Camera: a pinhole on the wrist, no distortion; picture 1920 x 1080 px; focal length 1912.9 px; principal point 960.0 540.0 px. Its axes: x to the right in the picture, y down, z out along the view. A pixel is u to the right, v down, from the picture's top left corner.
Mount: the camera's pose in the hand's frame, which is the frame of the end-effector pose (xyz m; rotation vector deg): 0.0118 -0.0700 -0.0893 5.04 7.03 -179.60
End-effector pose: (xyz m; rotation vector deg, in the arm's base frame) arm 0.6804 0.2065 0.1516 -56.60 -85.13 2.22
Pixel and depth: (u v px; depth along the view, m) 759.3 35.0 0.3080
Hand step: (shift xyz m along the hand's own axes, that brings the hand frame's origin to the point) 0.0264 -0.0130 0.2254
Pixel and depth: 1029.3 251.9 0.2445
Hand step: -0.0109 -0.0524 0.1564
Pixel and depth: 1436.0 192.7 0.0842
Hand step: -0.0139 -0.0614 -0.0055
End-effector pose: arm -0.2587 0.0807 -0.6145 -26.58 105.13 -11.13
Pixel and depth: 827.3 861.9 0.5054
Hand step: 0.0190 -0.1943 0.4091
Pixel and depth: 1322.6 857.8 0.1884
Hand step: -0.0342 -0.1160 0.0938
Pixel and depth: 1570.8 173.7 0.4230
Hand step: -0.1471 -0.0225 0.3305
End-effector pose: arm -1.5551 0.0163 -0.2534 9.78 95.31 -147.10
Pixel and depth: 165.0 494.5 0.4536
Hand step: 0.1746 -0.0945 0.3736
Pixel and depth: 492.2 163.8 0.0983
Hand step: 0.0302 -0.0584 0.0114
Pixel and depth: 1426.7 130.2 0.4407
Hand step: -0.1207 -0.0105 0.3507
